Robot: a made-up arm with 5 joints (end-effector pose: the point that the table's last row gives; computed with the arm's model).
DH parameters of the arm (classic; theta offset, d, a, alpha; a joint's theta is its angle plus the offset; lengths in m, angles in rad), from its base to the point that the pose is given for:
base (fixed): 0 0 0.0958 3.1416
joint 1: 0 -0.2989 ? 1.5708
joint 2: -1.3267 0 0.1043 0
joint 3: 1.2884 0 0.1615 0
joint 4: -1.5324 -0.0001 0 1.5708
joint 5: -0.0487 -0.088 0 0
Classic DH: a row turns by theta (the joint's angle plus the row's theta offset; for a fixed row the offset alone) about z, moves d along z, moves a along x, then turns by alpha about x.
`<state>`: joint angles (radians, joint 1 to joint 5).
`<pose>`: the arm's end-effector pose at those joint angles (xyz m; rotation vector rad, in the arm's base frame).
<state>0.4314 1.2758 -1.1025 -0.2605 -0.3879</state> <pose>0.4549 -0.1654 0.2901 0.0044 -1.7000 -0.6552</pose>
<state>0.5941 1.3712 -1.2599 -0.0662 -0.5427</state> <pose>0.4245 -0.2221 0.2785 -0.0022 -1.6021 -0.9364</pose>
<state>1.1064 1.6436 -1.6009 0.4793 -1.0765</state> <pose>0.2661 -0.3401 0.2218 0.0120 -1.2781 -1.9852</pose>
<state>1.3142 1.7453 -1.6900 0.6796 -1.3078</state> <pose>0.1885 -0.3536 0.1947 0.0238 -1.1262 -2.4669</pose>
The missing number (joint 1, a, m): 0.0435
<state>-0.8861 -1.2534 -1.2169 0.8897 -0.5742</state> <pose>-0.0153 -0.1363 0.5380 -2.1452 2.2820 0.0020</pose>
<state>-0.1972 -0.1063 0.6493 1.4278 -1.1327</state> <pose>0.2575 0.0322 0.2431 -0.2649 0.3214 -0.9706</pose>
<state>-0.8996 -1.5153 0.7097 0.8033 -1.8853</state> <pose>0.1824 0.1089 0.4506 1.6124 -0.2503 -0.8050</pose>
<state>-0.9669 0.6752 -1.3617 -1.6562 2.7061</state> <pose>0.2015 0.1530 0.5323 -2.0610 -1.8279 -1.0868</pose>
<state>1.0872 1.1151 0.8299 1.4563 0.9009</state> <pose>0.0991 -0.0064 0.1909 1.5123 1.0371 -0.1653</pose>
